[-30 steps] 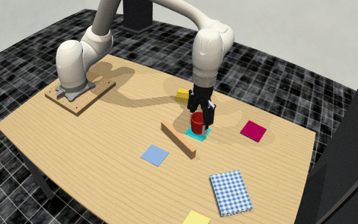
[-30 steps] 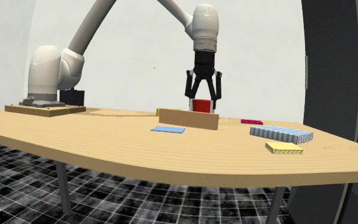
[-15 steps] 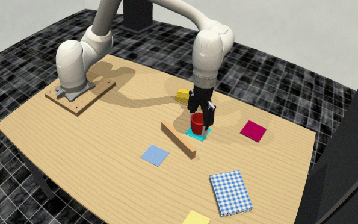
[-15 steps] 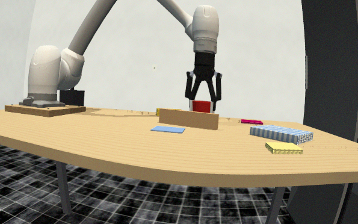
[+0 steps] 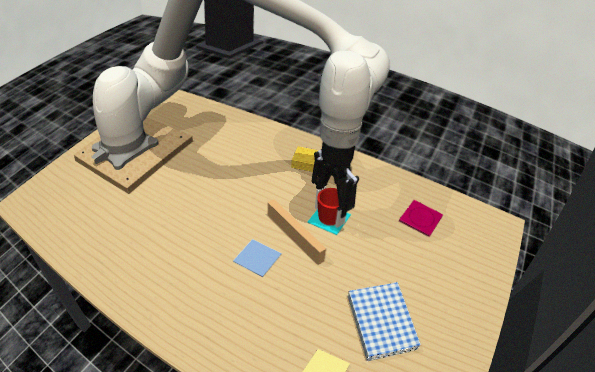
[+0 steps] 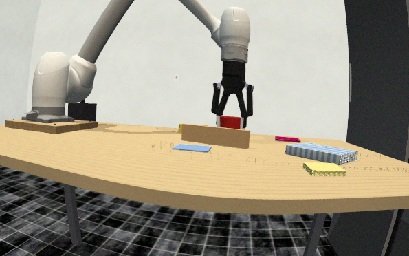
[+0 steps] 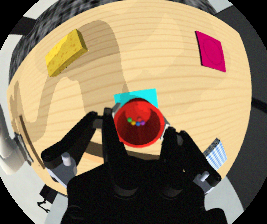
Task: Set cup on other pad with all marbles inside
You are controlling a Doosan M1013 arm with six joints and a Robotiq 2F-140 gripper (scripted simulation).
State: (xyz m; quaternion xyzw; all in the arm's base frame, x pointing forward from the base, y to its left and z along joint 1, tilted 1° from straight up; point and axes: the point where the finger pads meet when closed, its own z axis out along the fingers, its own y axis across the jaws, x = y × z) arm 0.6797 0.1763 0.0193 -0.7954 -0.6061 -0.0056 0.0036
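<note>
Now: hand 20 mm above the red cup. From my hand the other things lie so: green marble 20 mm below, 20 mm behind, 10 mm to the right; then cyan pad 50 mm below; then wooden rail 110 mm to the right, 30 mm below, 30 mm behind.
</note>
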